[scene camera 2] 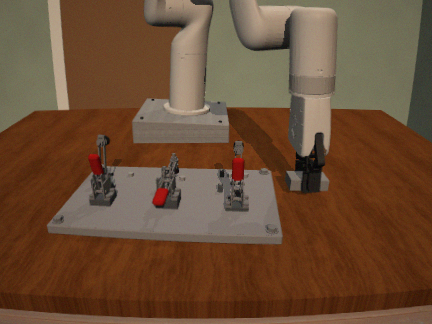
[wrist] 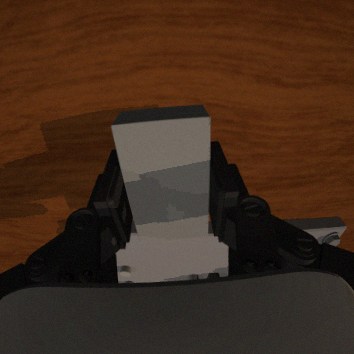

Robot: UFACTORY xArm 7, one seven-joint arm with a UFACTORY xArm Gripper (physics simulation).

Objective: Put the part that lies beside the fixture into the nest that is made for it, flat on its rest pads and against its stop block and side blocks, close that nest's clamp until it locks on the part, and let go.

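Frame: origin at the arm's base, x ahead, y left, z up, level; millimetres.
Seen in the pictures: gripper, between the fingertips: (scene camera 2: 306,185) (wrist: 167,166); arm's base, origin of its link: (scene camera 2: 186,109).
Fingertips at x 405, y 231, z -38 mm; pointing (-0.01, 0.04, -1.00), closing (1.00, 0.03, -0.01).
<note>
Pixels of each thing's top centre, then the offset from my fingertips to it. "spot": a spot on its surface instead. Level surfaces: height alone.
- plain grey block, centre of its top: (wrist: 167,195) (scene camera 2: 307,174) 0 mm ahead, 1 mm right, 22 mm up
- fixture plate, centre of its top: (wrist: 199,312) (scene camera 2: 171,194) 29 mm ahead, 238 mm right, 0 mm up
- left clamp, a spot on its surface: (scene camera 2: 102,191) spot: 67 mm ahead, 345 mm right, 25 mm up
- right clamp, a spot on its surface: (scene camera 2: 236,199) spot: 83 mm ahead, 133 mm right, 18 mm up
- middle clamp, centre of its top: (scene camera 2: 166,167) 58 mm ahead, 240 mm right, 62 mm up
- wooden table, height of its surface: 15 mm down
- plate corner with a bolt, a spot on its surface: (wrist: 331,239) spot: 141 mm ahead, 81 mm right, 6 mm up
The part, a plain grey block (scene camera 2: 295,181) (wrist: 167,145), is held between the black fingers of my gripper (scene camera 2: 311,186) (wrist: 167,166), which is shut on it. In the scene view it is low, just right of the fixture plate (scene camera 2: 200,222); whether it touches the table cannot be told. Three clamps stand on the plate: a left clamp (scene camera 2: 102,192) and a right clamp (scene camera 2: 236,199) with upright red handles, and a middle clamp (scene camera 2: 168,195) with its red handle (scene camera 2: 160,196) tipped low toward the front. Small dark blocks (scene camera 2: 220,188) stand left of the right clamp.
The wooden table (scene camera 2: 150,270) surrounds the plate. Bolts sit at the plate's corners, one at the front right (scene camera 2: 271,228). The robot's base block (scene camera 2: 180,132) stands behind the plate. A plate corner with a bolt (wrist: 331,239) shows at the wrist view's right.
</note>
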